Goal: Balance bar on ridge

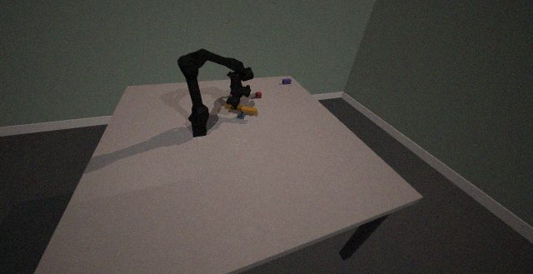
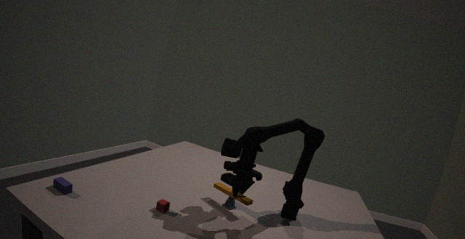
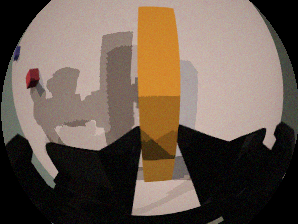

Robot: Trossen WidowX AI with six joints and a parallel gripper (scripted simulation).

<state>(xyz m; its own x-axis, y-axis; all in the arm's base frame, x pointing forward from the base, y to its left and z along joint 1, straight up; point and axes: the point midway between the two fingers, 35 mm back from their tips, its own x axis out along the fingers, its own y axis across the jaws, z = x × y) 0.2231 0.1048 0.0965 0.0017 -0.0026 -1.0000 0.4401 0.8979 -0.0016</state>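
Right now the orange bar is 2 cm ahead of my gripper tip and 1 cm to the right of it. The rest, counted from my gripper tip: blue block 52 cm ahead, 40 cm to the left, 5 cm below; red cube 21 cm ahead, 21 cm to the left, 5 cm below.
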